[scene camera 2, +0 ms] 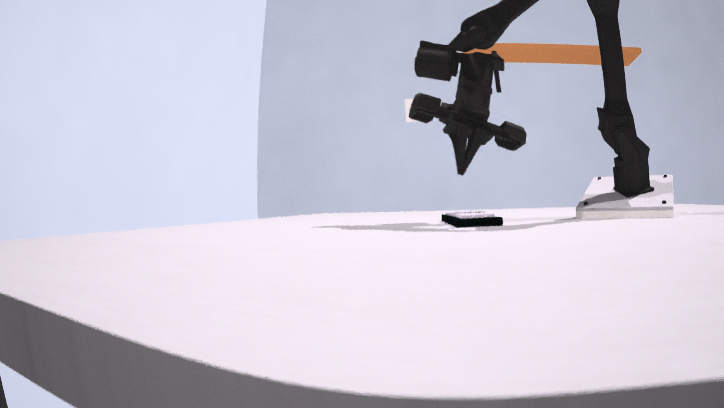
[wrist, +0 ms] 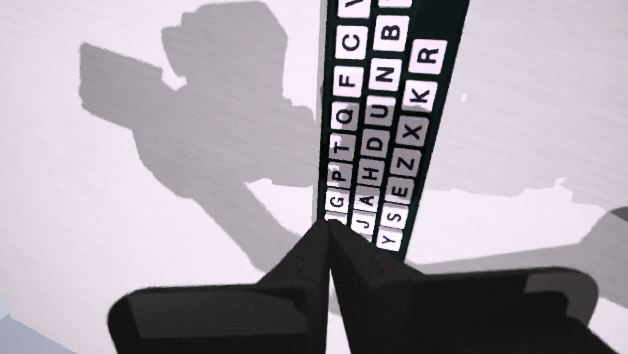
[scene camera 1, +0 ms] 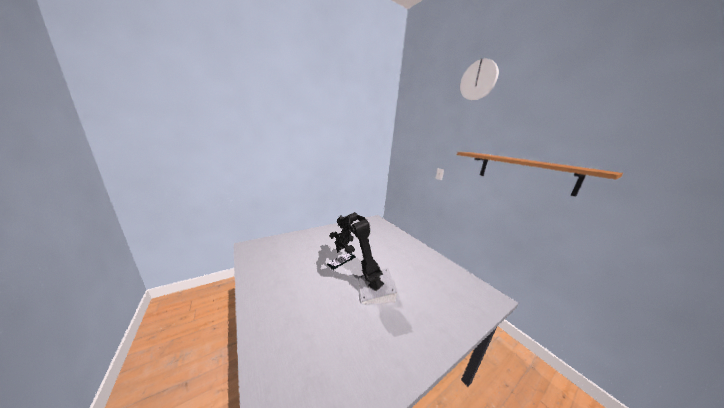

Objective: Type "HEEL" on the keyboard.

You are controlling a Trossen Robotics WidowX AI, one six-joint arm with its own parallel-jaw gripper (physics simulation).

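Places are measured from the arm's base along level axes (x back, y left, z down), in millimetres.
Pixels of known places: gripper, fingertip midpoint: (scene camera 2: 460, 174) (wrist: 326, 228) (scene camera 1: 337, 252); arm's base, origin of the base link: (scene camera 2: 633, 189) (scene camera 1: 376, 284).
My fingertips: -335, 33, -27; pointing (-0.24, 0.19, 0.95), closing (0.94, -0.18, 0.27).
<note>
Ahead of a thing's pixels: the offset from my fingertips to its top centre, as dx, dy, dz. Level surfaces: height alone.
A dark keyboard @(+12, -28, +56) (scene camera 2: 471, 221) (wrist: 439, 27) with white letter keys lies flat on the table, and is small in scene camera 1. In the wrist view its rows run up the picture. The H key @(+15, -4, +56) (wrist: 370, 174) is in the middle row and the E key @(+34, +3, +56) (wrist: 399, 191) in the right row, both in or at the edge of the arm's shadow. The L key does not show; the fingers cover that end of the keyboard. My gripper (scene camera 2: 461, 173) (wrist: 326, 228) is shut and empty, fingertips together, pointing down. It hangs above the keyboard, apart from it.
The table @(dz +73) (scene camera 1: 283, 329) (scene camera 2: 303, 304) bears the arm's white base plate (scene camera 1: 377, 299) (scene camera 2: 625, 212), right of the keyboard. A wooden wall shelf (scene camera 1: 537, 163) (scene camera 2: 552, 53) and a round clock (scene camera 1: 486, 81) are on the wall behind. The arm's shadow falls across the keyboard and table.
</note>
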